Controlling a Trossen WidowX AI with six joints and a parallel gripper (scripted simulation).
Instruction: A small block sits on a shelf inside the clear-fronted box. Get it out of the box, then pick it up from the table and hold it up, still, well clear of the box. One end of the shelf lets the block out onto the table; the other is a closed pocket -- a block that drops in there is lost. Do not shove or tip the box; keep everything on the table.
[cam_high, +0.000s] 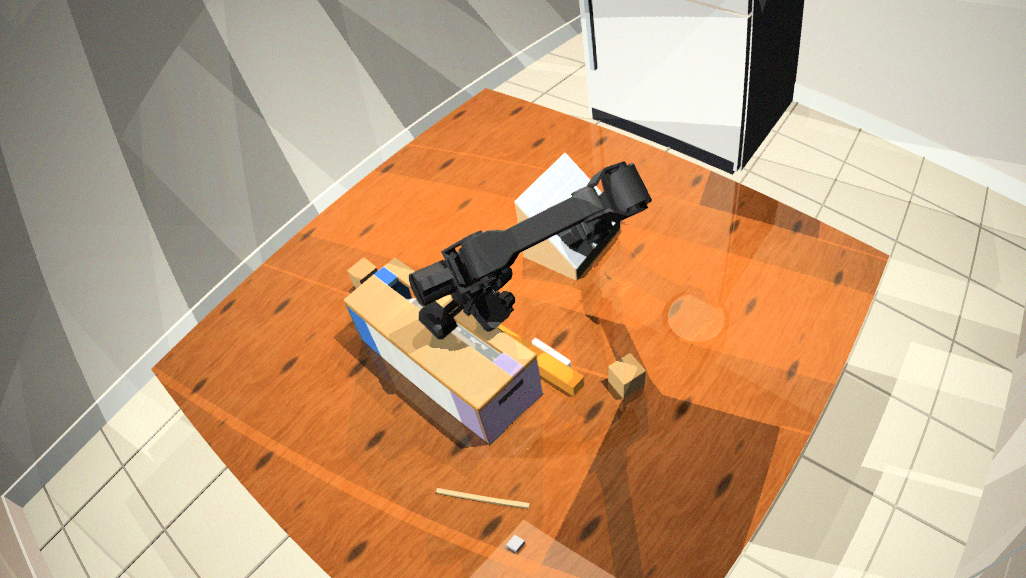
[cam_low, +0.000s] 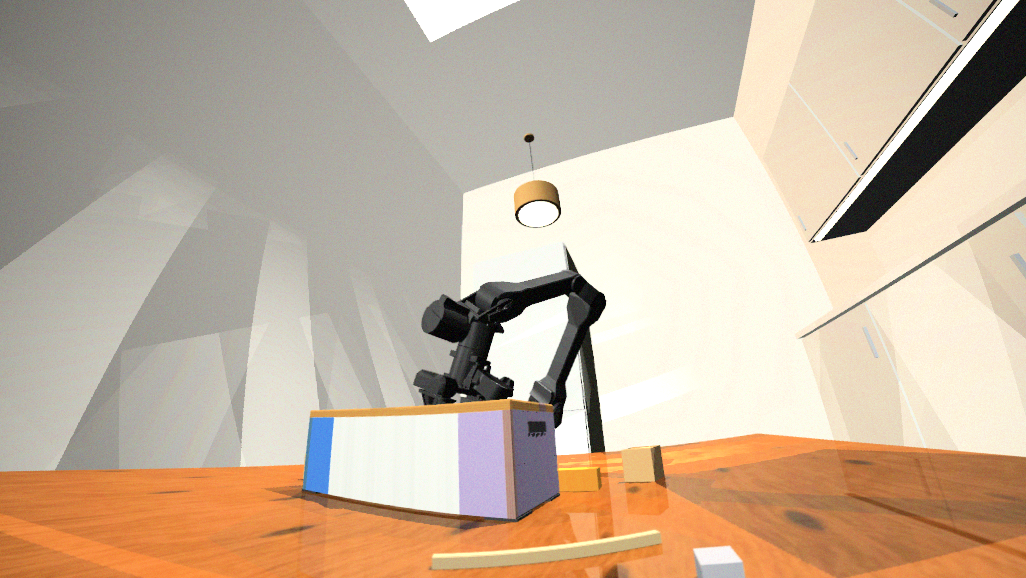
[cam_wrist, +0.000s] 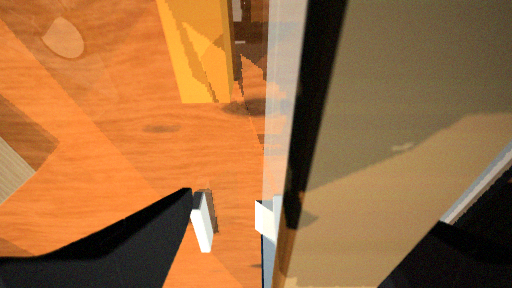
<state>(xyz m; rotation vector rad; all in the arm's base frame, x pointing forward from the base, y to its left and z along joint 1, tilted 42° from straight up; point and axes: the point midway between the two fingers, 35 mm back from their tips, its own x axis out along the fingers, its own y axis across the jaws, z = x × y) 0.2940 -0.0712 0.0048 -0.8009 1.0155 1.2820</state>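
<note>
Right now the blue block is 40 mm ahead of my gripper tip and 30 mm to the right of it. From my gripper tip the other things lie so: box 30 mm below, 30 mm ahead; yellow bar 140 mm to the left, 70 mm below, 20 mm behind; thin stick 270 mm ahead, 220 mm to the left, 90 mm below.
</note>
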